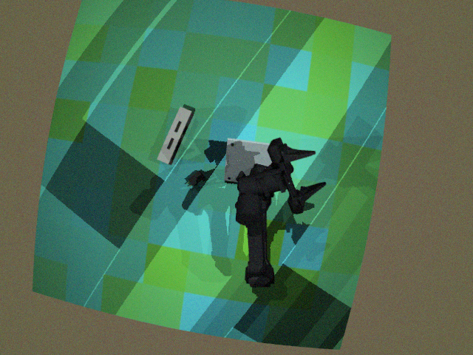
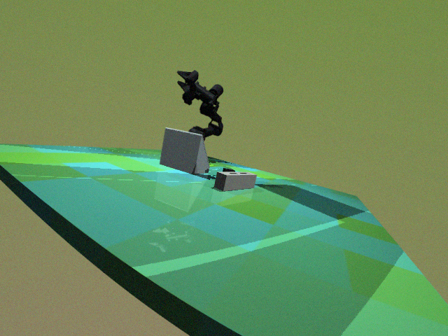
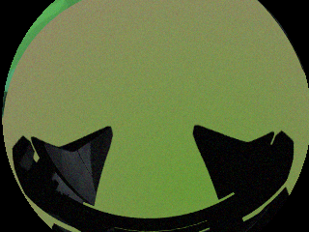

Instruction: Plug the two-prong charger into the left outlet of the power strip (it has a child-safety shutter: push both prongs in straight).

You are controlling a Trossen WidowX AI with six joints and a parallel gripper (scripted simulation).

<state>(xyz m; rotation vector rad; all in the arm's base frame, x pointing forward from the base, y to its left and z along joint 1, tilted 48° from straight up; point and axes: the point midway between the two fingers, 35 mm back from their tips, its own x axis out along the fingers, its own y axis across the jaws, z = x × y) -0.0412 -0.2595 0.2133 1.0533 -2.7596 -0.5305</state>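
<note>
My gripper tip is 33 cm short of the dark charger, 12 cm to the right of it and 40 cm above it.
</note>
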